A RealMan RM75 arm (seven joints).
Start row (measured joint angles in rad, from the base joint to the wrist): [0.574, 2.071, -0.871, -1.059, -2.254, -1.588, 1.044]
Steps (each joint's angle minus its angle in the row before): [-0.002, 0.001, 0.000, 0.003, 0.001, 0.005, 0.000]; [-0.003, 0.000, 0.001, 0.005, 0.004, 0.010, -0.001]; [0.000, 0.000, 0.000, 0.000, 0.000, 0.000, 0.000]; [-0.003, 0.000, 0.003, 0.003, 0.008, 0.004, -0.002]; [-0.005, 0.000, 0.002, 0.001, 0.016, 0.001, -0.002]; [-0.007, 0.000, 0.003, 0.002, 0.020, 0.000, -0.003]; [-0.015, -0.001, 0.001, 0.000, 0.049, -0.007, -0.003]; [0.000, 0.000, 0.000, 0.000, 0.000, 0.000, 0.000]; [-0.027, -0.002, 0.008, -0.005, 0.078, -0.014, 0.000]
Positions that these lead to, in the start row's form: [0.572, 2.072, -0.871, -1.056, -2.253, -1.583, 1.044]; [0.569, 2.072, -0.870, -1.051, -2.249, -1.573, 1.043]; [0.569, 2.072, -0.870, -1.051, -2.249, -1.573, 1.043]; [0.566, 2.072, -0.867, -1.048, -2.241, -1.569, 1.041]; [0.561, 2.072, -0.865, -1.047, -2.225, -1.568, 1.039]; [0.554, 2.072, -0.862, -1.045, -2.205, -1.568, 1.036]; [0.539, 2.071, -0.861, -1.045, -2.156, -1.575, 1.033]; [0.539, 2.071, -0.861, -1.045, -2.156, -1.575, 1.033]; [0.512, 2.069, -0.853, -1.050, -2.078, -1.589, 1.033]
